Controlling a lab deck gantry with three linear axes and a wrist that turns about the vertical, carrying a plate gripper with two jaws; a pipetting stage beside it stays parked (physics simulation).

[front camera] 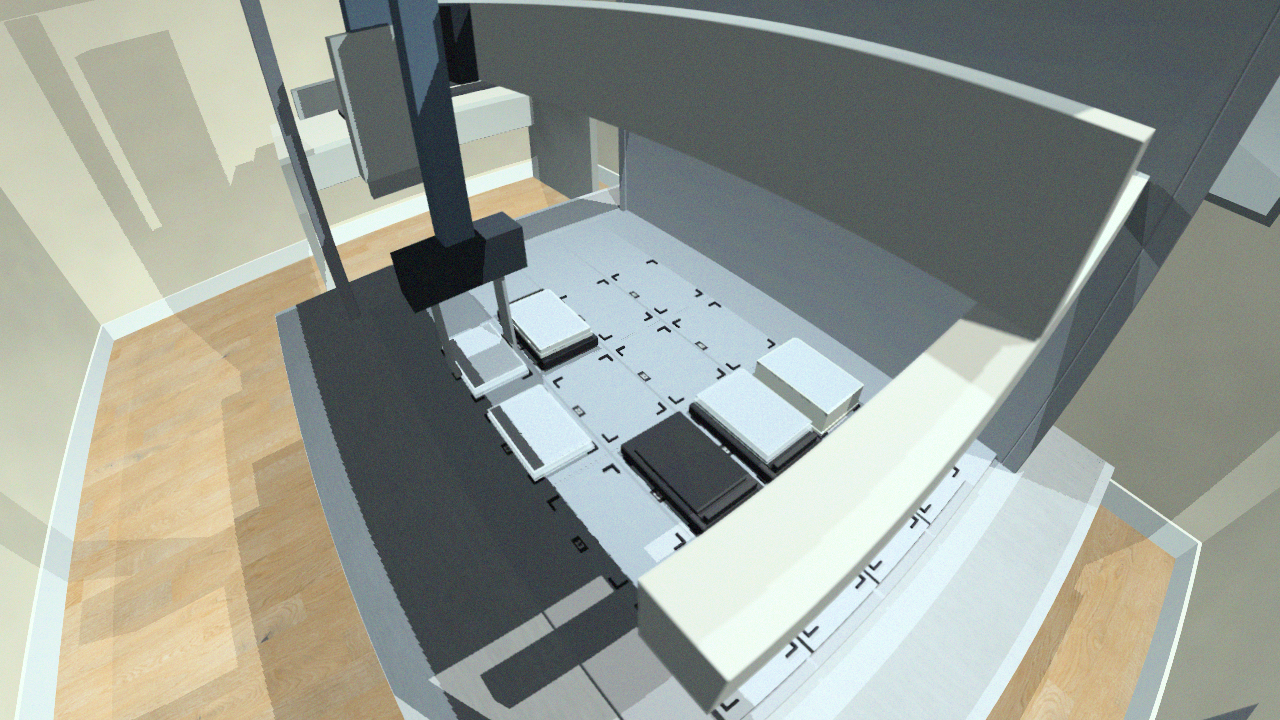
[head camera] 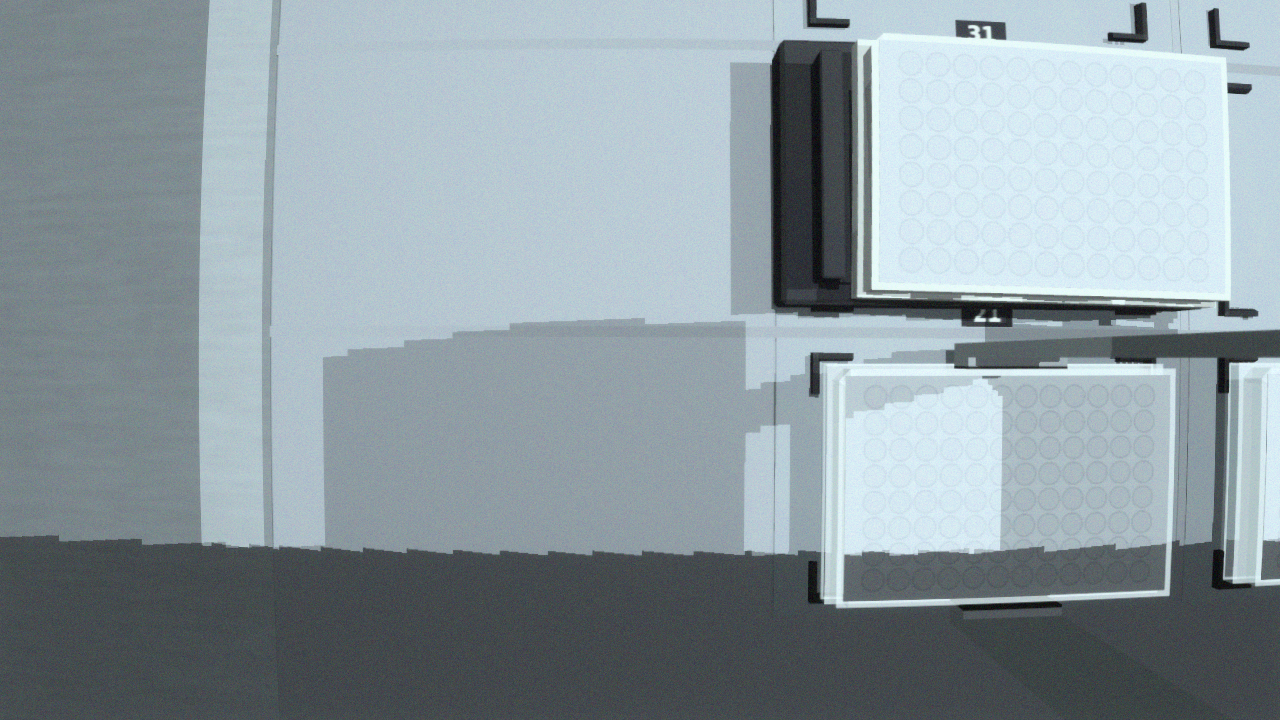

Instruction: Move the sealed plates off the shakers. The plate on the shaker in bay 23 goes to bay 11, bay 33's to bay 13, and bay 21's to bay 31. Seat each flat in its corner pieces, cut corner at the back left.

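Places are measured from the robot's base along level axes (x ahead, y left, z up), in centimetres.
Pixels of known places: gripper, fingertip midpoint: point(front camera: 482, 356) point(head camera: 1001, 483); robot's base, origin of the base link: point(front camera: 443, 351) point(head camera: 816, 592).
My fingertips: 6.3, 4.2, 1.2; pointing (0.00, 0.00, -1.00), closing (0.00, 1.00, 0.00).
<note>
Ahead of a thing's pixels: the offset from my fingertips to its top centre, as dx, dy, dz. "spot": to the spot under its first point.
My gripper point(front camera: 474, 335) point(head camera: 1011, 483) is low at bay 11, its jaws against both long sides of a clear sealed plate {+0.0, +0.0, +0.7} point(front camera: 490, 360) point(head camera: 921, 483). The plate lies level within the bay's corner pieces; I cannot make out its cut corner or whether it is fully down. Another sealed plate {+0.5, +10.6, +2.5} point(front camera: 552, 320) point(head camera: 1047, 170) sits on the dark shaker {-0.3, +10.9, +1.9} point(front camera: 563, 351) point(head camera: 794, 179) in bay 21. The shaker in bay 23 {+33.2, +10.9, +1.9} point(front camera: 689, 461) is bare. A sealed plate {+32.2, +21.8, +2.5} point(front camera: 756, 411) sits on bay 33's shaker. Corner pieces of bay 13 {spot: +26.7, -4.2, -1.2} point(front camera: 552, 504) and bay 31 {spot: -6.0, +17.0, -0.9} point(head camera: 827, 19) show.
A plate {+16.4, +0.0, +0.3} point(front camera: 541, 428) point(head camera: 1269, 492) lies in bay 12, beside bay 11. A tall white block {+32.9, +32.1, +3.0} point(front camera: 810, 380) stands behind bay 33's shaker. The parked grey stage point(front camera: 380, 116) hangs left of the gripper's column. A pale beam point(front camera: 895, 501) crosses the front view at the right.
</note>
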